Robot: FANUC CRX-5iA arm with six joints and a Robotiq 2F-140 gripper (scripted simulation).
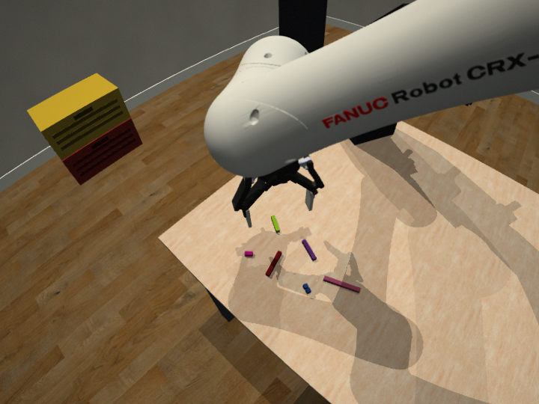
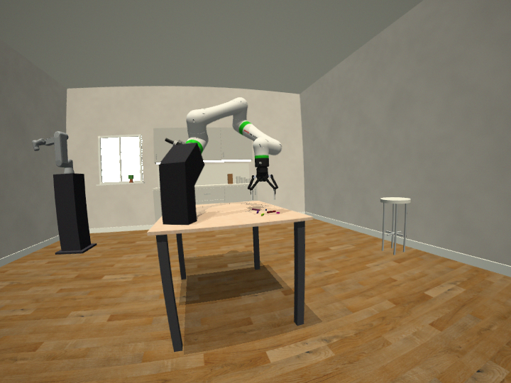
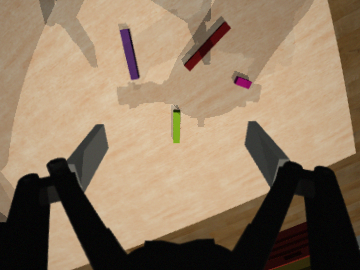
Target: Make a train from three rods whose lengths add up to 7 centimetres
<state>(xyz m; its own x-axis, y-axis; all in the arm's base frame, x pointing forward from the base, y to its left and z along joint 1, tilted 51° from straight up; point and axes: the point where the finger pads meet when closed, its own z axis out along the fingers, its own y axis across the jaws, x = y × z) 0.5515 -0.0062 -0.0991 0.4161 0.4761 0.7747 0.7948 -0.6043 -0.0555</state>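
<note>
My gripper is now 10 cm above the lime rod, 3 cm to the left of it and 2 cm past it. From my hand the other things lie so: magenta rod: 10 cm below, 9 cm ahead, 2 cm to the right; then red rod: 10 cm below, 7 cm ahead, 5 cm to the left; then purple rod: 10 cm below, 8 cm to the left, 2 cm behind.
</note>
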